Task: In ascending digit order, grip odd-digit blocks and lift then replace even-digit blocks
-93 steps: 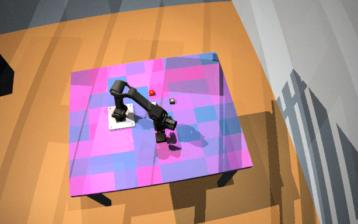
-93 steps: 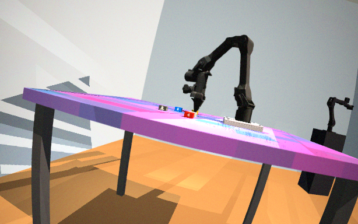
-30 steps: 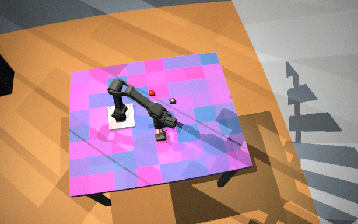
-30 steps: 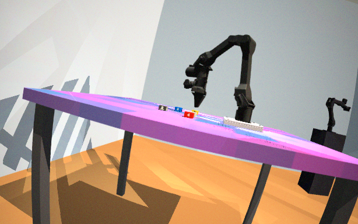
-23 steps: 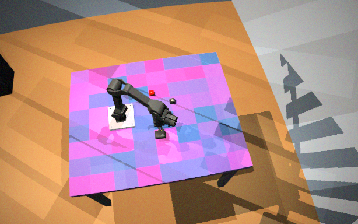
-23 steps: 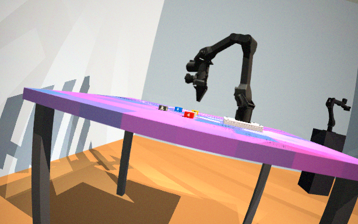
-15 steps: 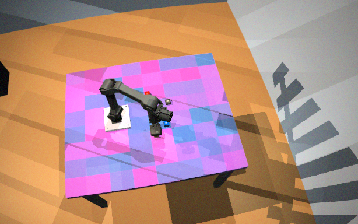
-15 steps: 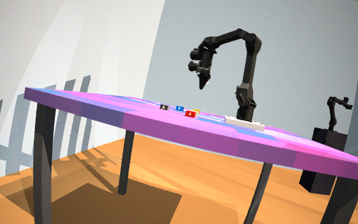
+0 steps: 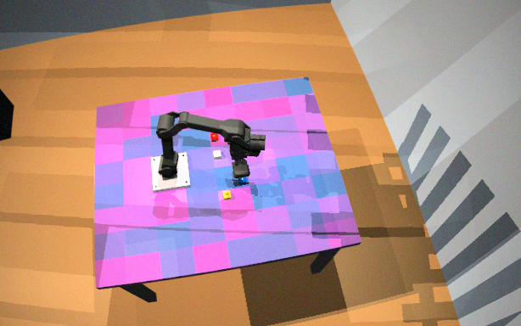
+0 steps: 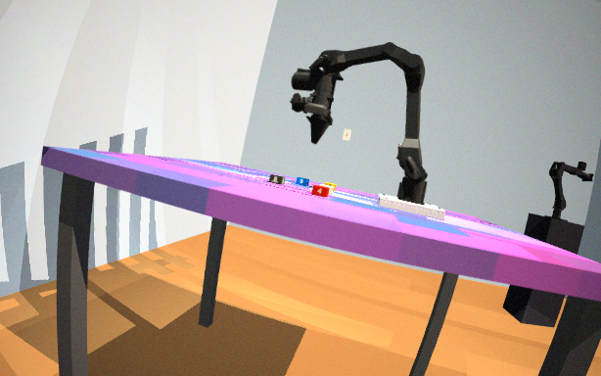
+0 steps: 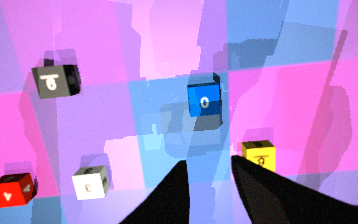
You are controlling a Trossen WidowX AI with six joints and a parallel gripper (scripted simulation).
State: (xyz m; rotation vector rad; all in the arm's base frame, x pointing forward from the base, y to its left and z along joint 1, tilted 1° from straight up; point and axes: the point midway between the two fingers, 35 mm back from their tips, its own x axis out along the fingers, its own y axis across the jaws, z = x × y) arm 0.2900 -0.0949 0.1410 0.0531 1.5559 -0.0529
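Now: the dark block 60 mm ahead of my gripper tip, 140 mm to the left of it and 110 mm below it. The rest, counted from my gripper tip: blue block (10 mm ahead, 10 mm to the right, 110 mm below); then cream block (70 mm behind, 140 mm to the left, 110 mm below); then yellow block (70 mm behind, 70 mm to the right, 110 mm below).
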